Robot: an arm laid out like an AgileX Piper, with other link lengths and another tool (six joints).
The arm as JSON. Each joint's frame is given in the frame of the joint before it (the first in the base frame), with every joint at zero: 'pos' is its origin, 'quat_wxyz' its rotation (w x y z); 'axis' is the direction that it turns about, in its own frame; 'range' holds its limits. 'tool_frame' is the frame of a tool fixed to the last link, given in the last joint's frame.
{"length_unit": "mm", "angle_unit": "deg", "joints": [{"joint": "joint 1", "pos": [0.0, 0.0, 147.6], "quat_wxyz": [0.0, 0.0, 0.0, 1.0], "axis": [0.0, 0.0, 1.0], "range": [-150.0, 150.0]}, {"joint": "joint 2", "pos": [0.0, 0.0, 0.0], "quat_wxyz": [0.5, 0.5, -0.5, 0.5], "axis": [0.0, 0.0, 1.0], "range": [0.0, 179.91]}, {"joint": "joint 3", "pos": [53.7, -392.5, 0.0], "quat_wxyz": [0.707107, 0.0, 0.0, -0.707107], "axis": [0.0, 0.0, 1.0], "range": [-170.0, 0.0]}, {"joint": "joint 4", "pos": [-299.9, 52.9, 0.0], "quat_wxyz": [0.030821, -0.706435, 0.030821, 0.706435], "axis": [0.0, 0.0, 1.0], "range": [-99.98, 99.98]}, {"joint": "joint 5", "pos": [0.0, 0.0, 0.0], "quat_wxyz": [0.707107, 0.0, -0.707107, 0.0], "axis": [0.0, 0.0, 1.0], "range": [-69.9, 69.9]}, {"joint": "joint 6", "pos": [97.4, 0.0, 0.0], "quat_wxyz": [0.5, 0.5, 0.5, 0.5], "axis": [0.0, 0.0, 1.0], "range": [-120.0, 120.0]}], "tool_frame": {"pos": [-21.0, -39.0, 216.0], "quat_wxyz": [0.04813, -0.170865, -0.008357, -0.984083]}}
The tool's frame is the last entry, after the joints.
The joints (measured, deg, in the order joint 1, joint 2, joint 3, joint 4, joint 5, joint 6), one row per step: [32.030 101.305 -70.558 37.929 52.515 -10.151]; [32.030 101.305 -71.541 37.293 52.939 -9.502]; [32.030 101.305 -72.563 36.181 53.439 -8.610]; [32.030 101.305 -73.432 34.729 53.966 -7.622]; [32.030 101.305 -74.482 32.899 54.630 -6.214]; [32.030 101.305 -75.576 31.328 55.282 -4.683]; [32.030 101.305 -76.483 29.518 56.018 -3.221]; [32.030 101.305 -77.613 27.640 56.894 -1.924]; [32.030 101.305 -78.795 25.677 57.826 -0.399]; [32.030 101.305 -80.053 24.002 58.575 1.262]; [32.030 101.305 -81.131 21.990 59.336 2.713]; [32.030 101.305 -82.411 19.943 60.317 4.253]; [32.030 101.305 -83.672 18.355 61.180 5.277]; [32.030 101.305 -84.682 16.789 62.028 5.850]
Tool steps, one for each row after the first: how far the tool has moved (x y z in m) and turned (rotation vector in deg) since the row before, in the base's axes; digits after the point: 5 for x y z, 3 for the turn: [0.00370 0.00063 0.00493 -0.065 -0.432 -0.032]; [0.00398 -0.00117 0.00423 -0.439 -0.503 -0.012]; [0.00347 -0.00311 0.00258 -0.802 -0.475 0.028]; [0.00421 -0.00435 0.00300 -1.051 -0.495 -0.153]; [0.00423 -0.00351 0.00381 -0.833 -0.374 -0.415]; [0.00336 -0.00528 0.00218 -1.159 -0.326 -0.285]; [0.00422 -0.00511 0.00364 -1.161 -0.542 -0.118]; [0.00446 -0.00572 0.00391 -1.232 -0.503 -0.339]; [0.00531 -0.00440 0.00521 -0.894 -0.542 -0.693]; [0.00525 -0.00642 0.00381 -1.283 -0.675 -0.473]; [0.00540 -0.00659 0.00508 -1.294 -0.677 -0.544]; [0.00522 -0.00458 0.00590 -0.926 -0.759 -0.296]; [0.00429 -0.00519 0.00446 -1.086 -0.738 0.052]
